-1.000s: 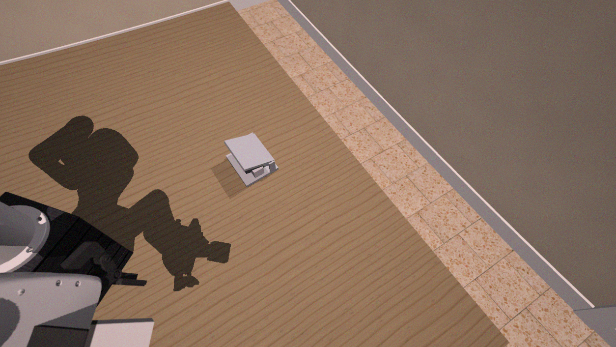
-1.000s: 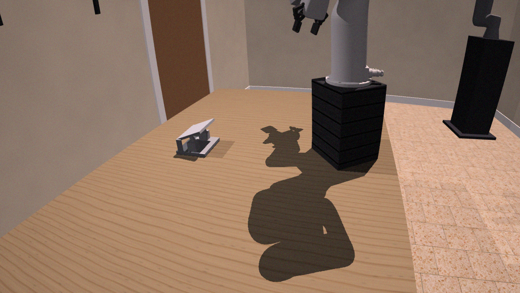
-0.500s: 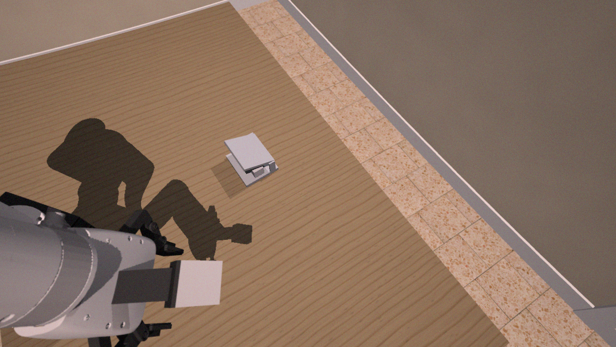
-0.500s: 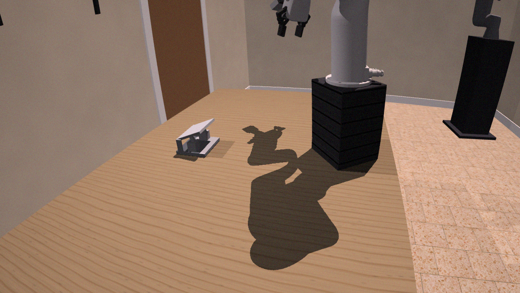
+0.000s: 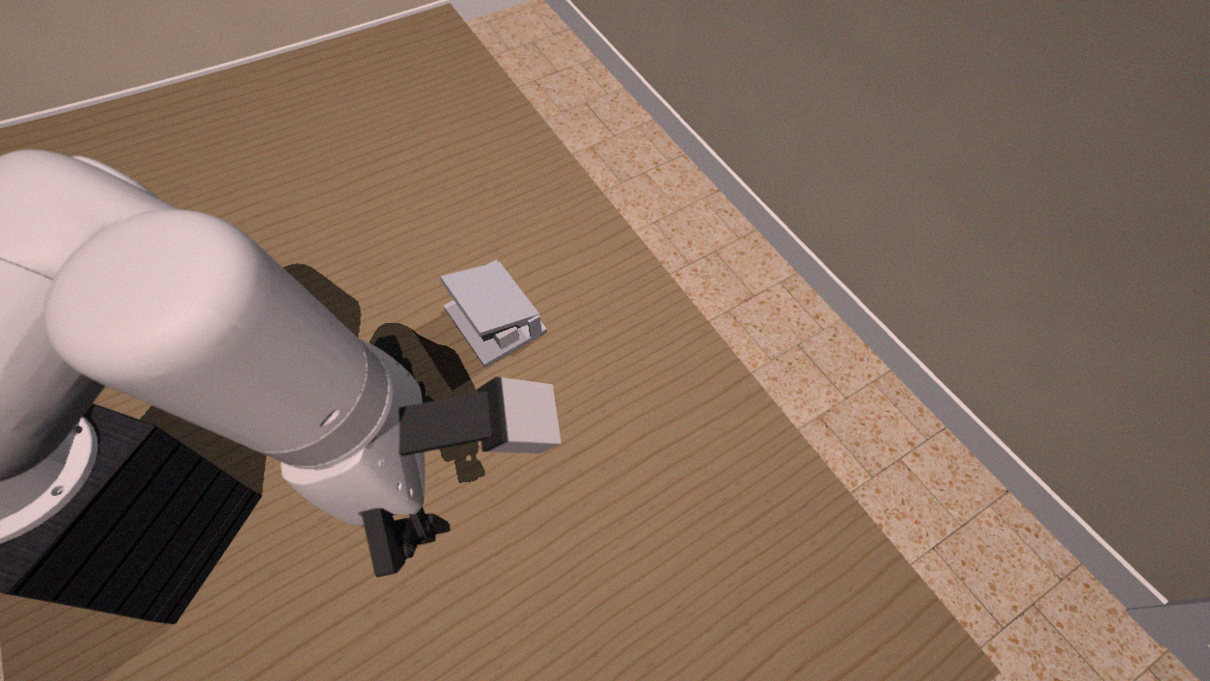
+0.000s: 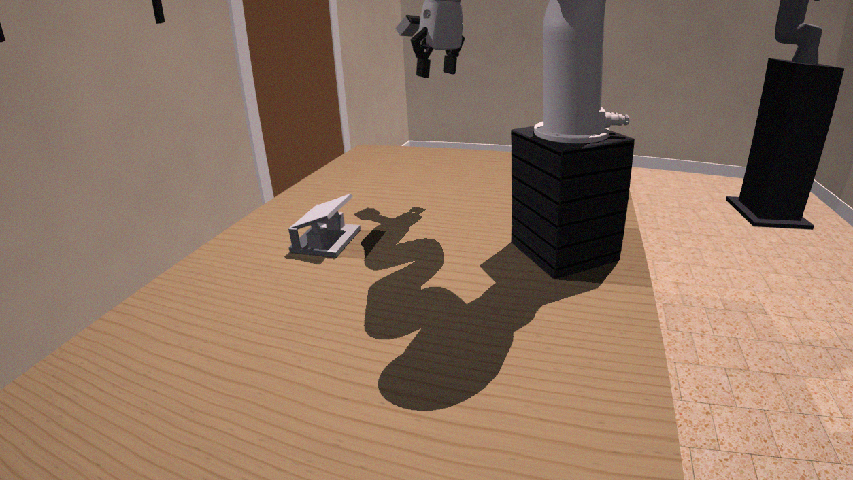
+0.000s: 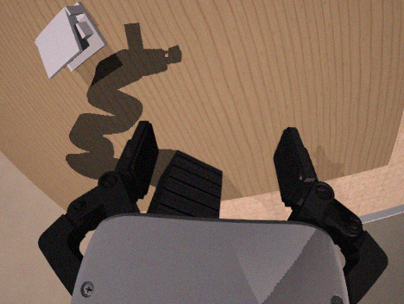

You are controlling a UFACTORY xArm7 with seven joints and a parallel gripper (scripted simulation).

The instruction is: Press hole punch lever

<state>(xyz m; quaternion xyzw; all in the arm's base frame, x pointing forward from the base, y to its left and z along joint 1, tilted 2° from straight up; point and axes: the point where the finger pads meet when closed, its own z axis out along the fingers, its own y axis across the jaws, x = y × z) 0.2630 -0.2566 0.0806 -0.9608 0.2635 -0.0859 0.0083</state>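
The flat lever lies 20 cm ahead of my hand, 25 cm to the left of it and 24 cm below it. Also, from my hand: grey hole punch 21 cm ahead, 25 cm to the left, 26 cm below.
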